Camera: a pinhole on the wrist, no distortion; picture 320 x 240 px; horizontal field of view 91.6 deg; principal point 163.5 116.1 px. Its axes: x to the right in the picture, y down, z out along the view. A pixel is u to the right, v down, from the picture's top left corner.
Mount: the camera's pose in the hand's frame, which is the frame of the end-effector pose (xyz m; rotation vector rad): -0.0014 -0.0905 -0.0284 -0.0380 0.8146 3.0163
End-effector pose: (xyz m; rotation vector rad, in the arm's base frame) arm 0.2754 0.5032 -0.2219 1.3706 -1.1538 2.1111
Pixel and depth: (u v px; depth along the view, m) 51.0 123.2 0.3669
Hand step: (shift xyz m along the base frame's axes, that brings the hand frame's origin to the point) 0.0061 -0.3185 0.2506
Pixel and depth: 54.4 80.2 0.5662
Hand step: -0.1484 -0.5500 0.2876
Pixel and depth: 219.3 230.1 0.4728
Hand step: 0.5046 -0.3242 0.0048
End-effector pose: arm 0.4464 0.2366 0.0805 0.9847 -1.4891 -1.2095
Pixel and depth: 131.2 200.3 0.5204
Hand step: -0.5697 0.0249 -0.0918
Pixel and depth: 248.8 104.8 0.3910
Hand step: -0.2333 0.3017 0.0725
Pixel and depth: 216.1 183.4 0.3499
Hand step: -0.3067 0.1925 -0.0884
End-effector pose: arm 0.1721 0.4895 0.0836 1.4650 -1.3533 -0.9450
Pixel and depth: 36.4 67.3 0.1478
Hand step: -0.0693 -0.1258 0.0024
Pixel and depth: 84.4 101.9 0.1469
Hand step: -0.0794 -0.0811 -0.0309
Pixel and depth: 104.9 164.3 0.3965
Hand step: -0.3452 -0.1804 -0.1077
